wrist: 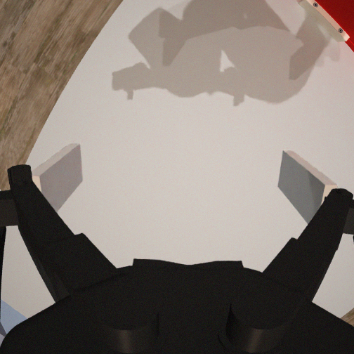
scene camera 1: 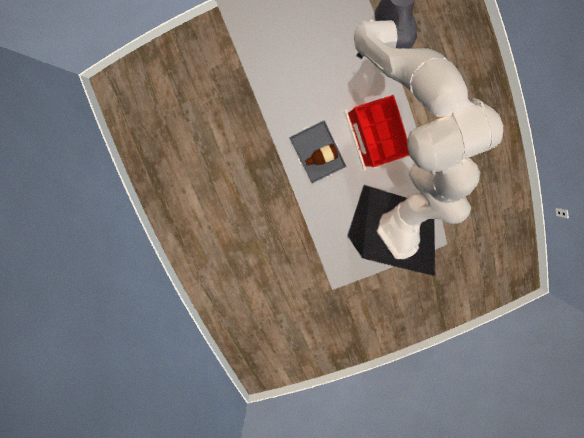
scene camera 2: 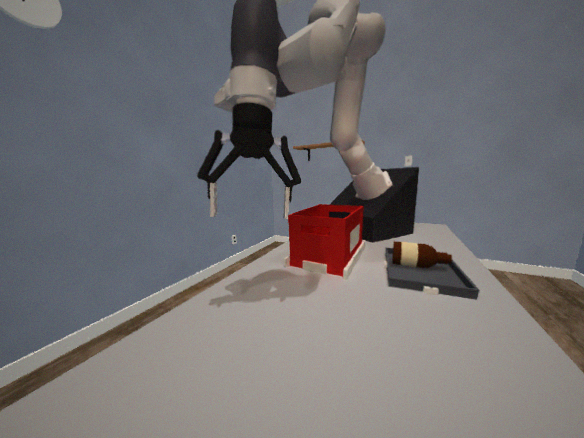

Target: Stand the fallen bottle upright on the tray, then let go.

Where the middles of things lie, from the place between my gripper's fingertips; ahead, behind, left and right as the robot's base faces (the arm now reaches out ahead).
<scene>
I see my gripper 370 mm to the right of the brown bottle (scene camera 2: pixel 409 254), 360 mm past it and 170 mm above it.
</scene>
